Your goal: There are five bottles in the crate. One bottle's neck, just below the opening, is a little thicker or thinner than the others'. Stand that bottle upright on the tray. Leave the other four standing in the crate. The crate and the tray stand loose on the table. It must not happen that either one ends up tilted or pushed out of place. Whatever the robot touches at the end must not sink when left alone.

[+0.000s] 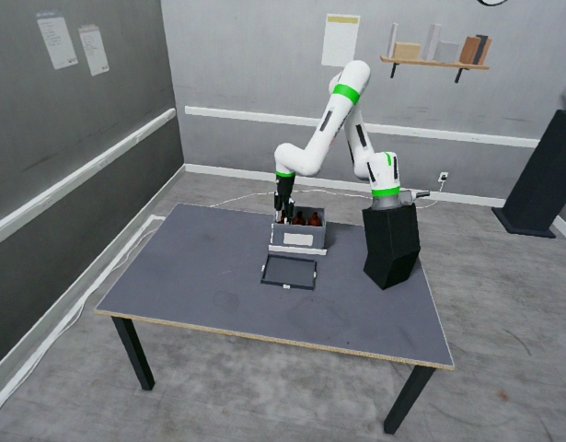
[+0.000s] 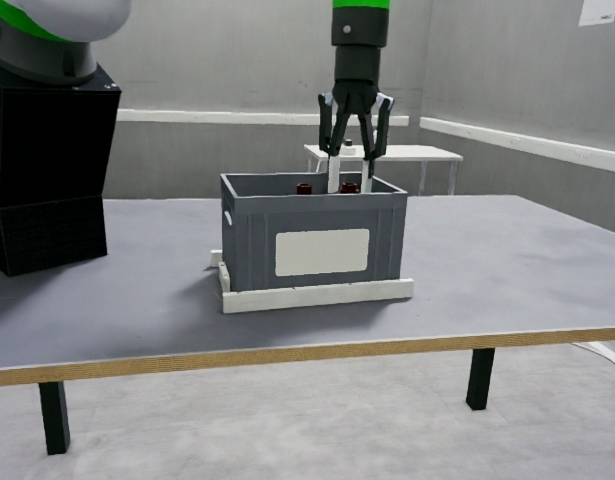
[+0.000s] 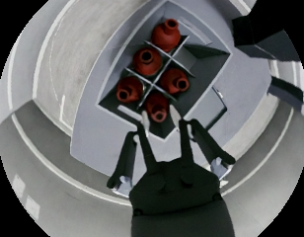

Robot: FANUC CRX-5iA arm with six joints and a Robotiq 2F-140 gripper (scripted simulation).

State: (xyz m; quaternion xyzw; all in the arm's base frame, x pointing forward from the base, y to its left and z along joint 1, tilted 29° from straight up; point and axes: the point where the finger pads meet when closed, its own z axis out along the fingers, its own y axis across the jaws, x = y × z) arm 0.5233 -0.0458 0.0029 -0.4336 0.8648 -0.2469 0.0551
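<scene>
The grey crate is 9 cm below my hand, 9 cm behind it and 5 cm to the right of it. The rest, counted from my hand: dark tray (21 cm to the left, 16 cm below, 7 cm behind).
</scene>
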